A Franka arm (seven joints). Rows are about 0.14 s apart.
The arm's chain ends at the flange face. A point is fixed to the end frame.
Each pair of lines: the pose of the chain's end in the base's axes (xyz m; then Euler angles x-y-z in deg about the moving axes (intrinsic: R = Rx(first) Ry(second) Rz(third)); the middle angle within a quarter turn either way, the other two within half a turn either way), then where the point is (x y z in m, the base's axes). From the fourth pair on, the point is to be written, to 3 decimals.
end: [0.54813, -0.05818, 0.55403, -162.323, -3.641, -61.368]
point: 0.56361 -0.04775 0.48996
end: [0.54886, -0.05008, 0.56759, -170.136, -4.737, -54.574]
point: 0.56185 -0.05064 0.50213
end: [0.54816, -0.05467, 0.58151, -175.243, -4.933, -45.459]
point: 0.55884 -0.06380 0.51627
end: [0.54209, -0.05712, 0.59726, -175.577, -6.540, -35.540]
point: 0.548 -0.069 0.532
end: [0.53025, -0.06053, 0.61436, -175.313, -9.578, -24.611]
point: 0.530 -0.075 0.549
